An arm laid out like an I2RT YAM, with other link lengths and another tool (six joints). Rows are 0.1 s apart.
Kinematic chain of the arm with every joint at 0, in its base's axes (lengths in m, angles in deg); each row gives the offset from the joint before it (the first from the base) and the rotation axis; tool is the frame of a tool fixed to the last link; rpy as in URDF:
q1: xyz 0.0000 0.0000 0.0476 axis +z
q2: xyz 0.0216 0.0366 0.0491 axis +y
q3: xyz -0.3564 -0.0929 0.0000 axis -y
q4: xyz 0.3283 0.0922 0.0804 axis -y
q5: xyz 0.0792 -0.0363 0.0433 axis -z
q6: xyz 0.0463 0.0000 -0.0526 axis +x
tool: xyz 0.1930 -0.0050 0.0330 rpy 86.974 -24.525 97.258
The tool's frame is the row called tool.
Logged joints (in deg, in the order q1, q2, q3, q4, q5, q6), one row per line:
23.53, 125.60, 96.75, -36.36, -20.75, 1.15
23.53, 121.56, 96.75, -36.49, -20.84, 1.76
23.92, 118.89, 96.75, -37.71, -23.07, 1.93
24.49, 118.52, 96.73, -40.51, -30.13, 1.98
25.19, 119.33, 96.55, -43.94, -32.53, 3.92
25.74, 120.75, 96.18, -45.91, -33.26, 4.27
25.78, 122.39, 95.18, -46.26, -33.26, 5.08
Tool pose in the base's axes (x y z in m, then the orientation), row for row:
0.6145, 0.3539, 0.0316, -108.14, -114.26, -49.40
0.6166, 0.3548, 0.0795, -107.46, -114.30, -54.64
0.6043, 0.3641, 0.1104, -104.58, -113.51, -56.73
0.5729, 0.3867, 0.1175, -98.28, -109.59, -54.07
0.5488, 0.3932, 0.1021, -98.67, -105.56, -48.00
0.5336, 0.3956, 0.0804, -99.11, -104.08, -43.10
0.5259, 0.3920, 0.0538, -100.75, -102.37, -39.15
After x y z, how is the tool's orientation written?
As a rotation vector, in degrees.
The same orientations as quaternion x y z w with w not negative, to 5 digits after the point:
-0.65013, -0.68692, -0.29699, 0.13144
-0.64212, -0.68300, -0.32650, 0.12078
-0.63013, -0.68394, -0.34182, 0.13539
-0.61393, -0.68458, -0.33776, 0.20091
-0.62914, -0.67308, -0.30606, 0.23973
-0.63810, -0.67010, -0.27749, 0.25845
-0.65194, -0.66242, -0.25333, 0.26831

